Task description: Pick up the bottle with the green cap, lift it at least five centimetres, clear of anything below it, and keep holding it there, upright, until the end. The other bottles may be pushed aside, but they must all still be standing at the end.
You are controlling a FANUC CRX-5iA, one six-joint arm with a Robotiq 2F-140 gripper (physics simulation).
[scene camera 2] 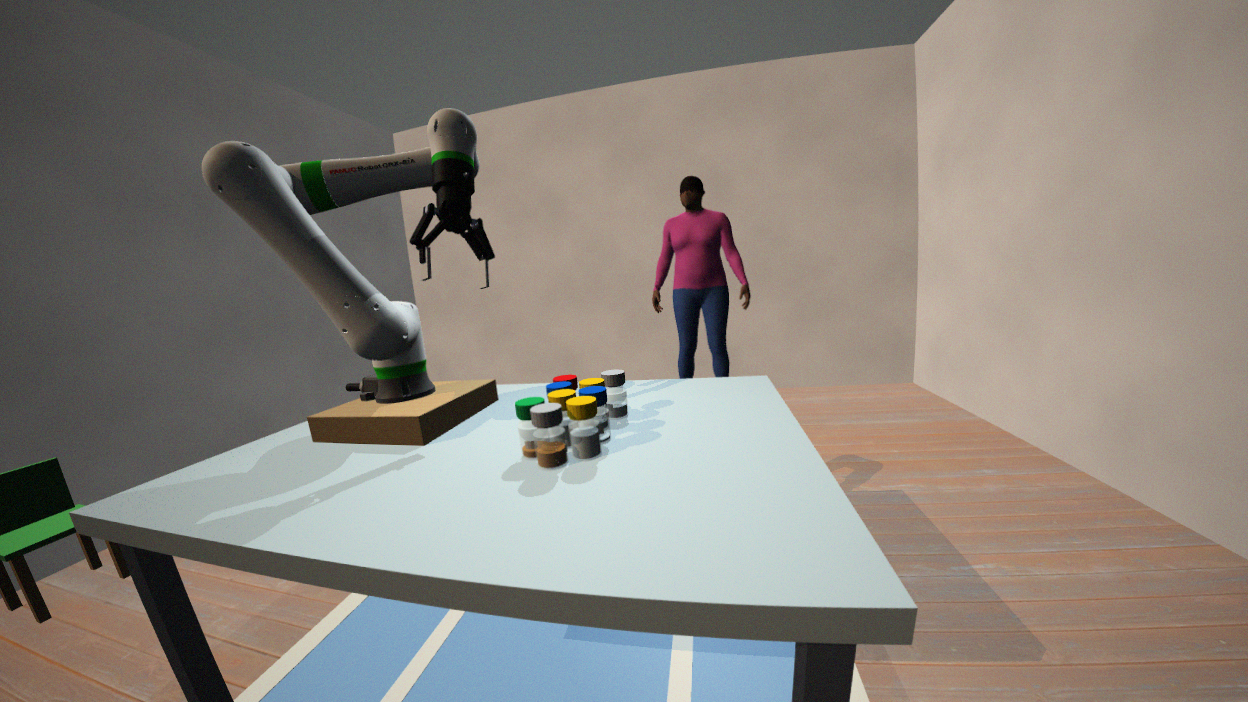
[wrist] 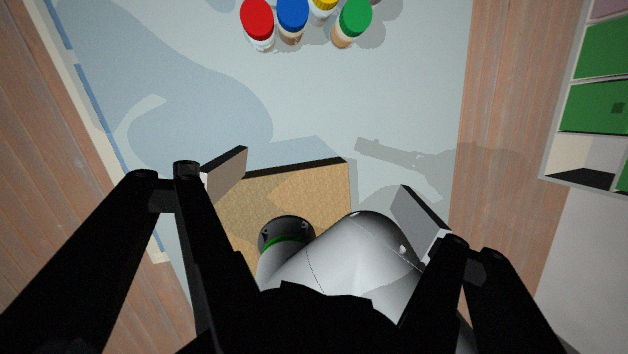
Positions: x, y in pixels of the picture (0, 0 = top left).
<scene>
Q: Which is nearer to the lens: the grey-capped bottle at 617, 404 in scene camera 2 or the green-capped bottle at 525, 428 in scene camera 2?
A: The green-capped bottle.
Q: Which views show my gripper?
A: Scene camera 2 and the wrist view: all of them.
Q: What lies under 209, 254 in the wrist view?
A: My gripper.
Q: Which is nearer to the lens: the grey-capped bottle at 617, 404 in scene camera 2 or the blue-capped bottle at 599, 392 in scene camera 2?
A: The blue-capped bottle.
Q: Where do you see a yellow-capped bottle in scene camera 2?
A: At 584, 431
</scene>
